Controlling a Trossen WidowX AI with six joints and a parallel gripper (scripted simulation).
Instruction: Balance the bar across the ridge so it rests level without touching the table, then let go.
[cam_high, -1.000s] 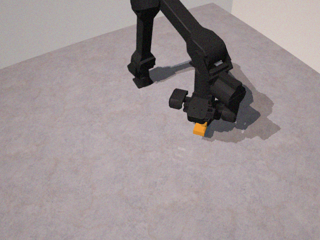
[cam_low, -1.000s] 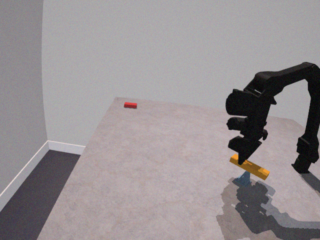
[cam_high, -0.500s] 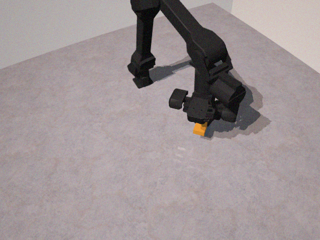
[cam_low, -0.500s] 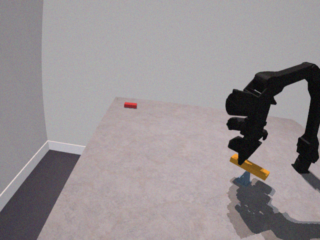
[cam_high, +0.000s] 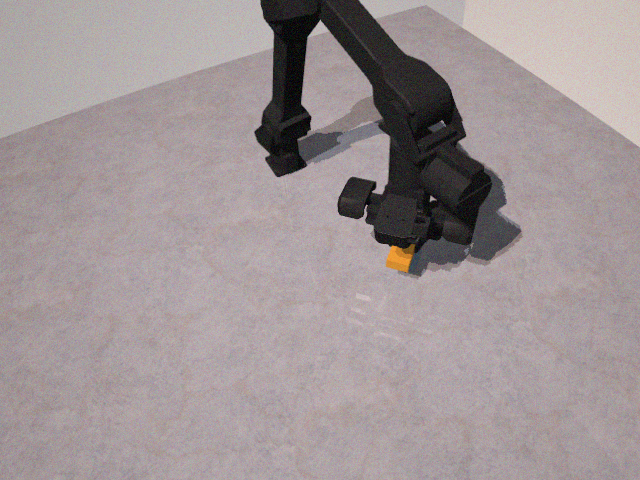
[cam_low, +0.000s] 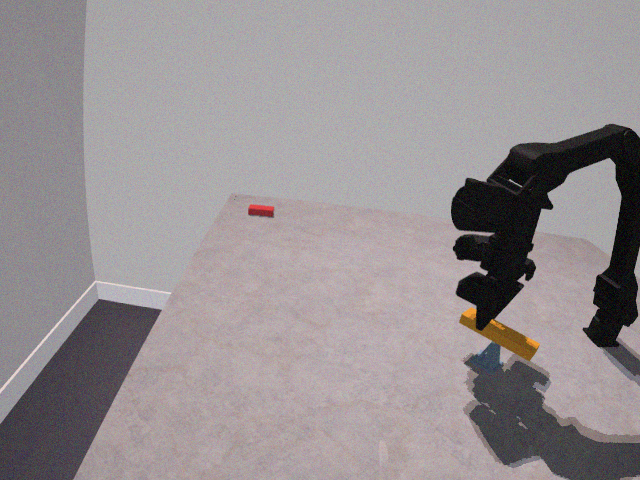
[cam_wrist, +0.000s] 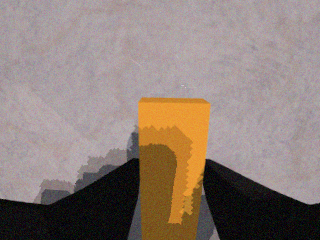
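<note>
My gripper tip is now 20 mm past the bar and 20 mm to the right of it. From my gripper tip the other things lie so: red block: 400 mm ahead, 550 mm to the right, 50 mm below.
</note>
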